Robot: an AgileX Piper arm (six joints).
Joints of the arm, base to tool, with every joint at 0 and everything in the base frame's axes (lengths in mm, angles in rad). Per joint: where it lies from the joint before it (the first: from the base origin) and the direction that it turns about. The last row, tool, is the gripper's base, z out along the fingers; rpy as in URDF.
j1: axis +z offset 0 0 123
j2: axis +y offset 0 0 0
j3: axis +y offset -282.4 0 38.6
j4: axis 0.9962 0 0.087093 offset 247.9 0 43.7
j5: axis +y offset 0 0 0
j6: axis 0.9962 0 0.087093 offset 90.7 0 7.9
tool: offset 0 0 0 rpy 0 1.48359 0
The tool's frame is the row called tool.
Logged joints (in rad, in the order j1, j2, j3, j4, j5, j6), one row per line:
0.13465 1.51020 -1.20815 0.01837 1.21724 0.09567
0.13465 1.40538 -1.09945 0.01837 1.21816 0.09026
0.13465 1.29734 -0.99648 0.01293 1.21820 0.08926
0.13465 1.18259 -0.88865 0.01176 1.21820 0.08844
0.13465 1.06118 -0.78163 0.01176 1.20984 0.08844
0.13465 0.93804 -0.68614 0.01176 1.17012 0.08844
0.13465 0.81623 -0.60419 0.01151 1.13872 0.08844
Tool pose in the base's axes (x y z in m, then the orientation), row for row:
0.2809 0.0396 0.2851 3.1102 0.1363 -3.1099
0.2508 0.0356 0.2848 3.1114 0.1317 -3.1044
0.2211 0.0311 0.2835 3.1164 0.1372 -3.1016
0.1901 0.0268 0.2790 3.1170 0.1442 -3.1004
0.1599 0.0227 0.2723 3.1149 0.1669 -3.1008
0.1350 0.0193 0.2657 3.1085 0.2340 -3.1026
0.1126 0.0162 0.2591 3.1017 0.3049 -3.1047
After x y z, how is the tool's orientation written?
As angles about the fixed x, y, z axes (roll, pitch, yaw), in radians.
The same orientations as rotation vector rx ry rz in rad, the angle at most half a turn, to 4 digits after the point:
-0.0508 3.0050 0.0504
-0.0590 3.0095 0.0491
-0.0627 3.0040 0.0420
-0.0644 2.9970 0.0413
-0.0640 2.9743 0.0448
-0.0623 2.9071 0.0548
-0.0610 2.8361 0.0646

